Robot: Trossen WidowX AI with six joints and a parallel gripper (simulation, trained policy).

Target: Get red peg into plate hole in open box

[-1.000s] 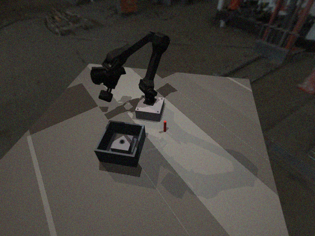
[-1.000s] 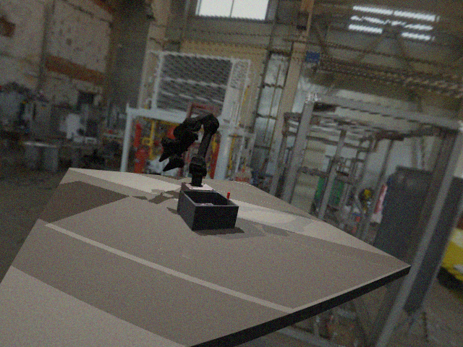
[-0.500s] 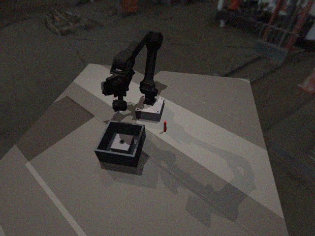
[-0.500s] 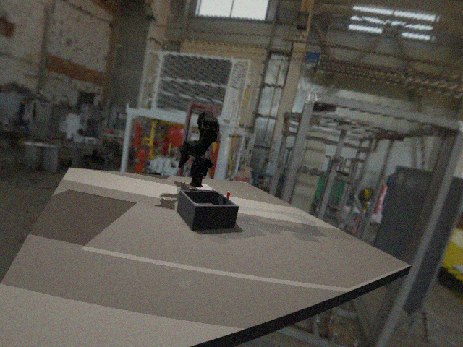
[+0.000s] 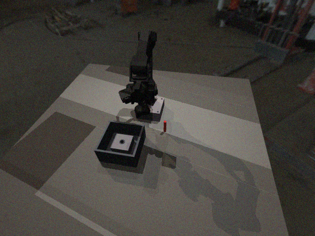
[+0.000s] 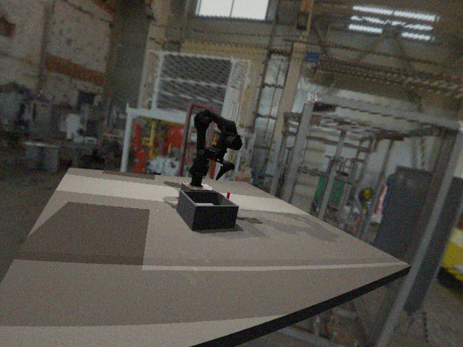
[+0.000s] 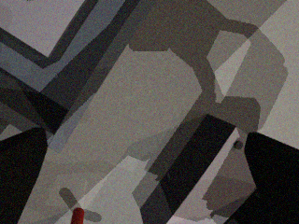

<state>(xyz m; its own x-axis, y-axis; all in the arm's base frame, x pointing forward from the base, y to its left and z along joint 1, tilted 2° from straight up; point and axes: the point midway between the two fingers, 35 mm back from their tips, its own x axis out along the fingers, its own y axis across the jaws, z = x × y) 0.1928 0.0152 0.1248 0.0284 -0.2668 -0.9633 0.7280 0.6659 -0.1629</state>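
Right now my gripper tip is 14 cm to the right of the red peg, 12 cm above it and 5 cm past it. From my gripper tip the other things lie so: plate: 13 cm ahead, 12 cm below, 2 cm to the right; dark box: 14 cm below, 13 cm ahead, 2 cm to the right.
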